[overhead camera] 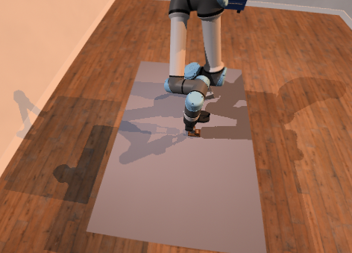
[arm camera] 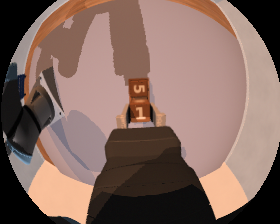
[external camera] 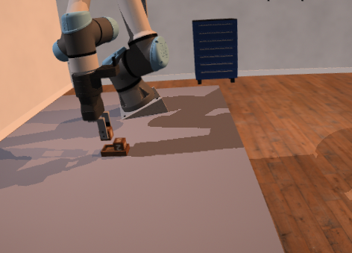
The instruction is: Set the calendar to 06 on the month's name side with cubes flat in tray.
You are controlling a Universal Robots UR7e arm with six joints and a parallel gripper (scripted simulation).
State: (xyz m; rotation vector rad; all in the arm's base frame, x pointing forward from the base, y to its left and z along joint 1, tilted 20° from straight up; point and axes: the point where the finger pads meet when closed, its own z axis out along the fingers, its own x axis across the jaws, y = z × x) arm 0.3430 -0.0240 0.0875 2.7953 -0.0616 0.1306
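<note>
My gripper is now 20 mm to the right of the brown wooden tray and 70 mm above it.
</note>
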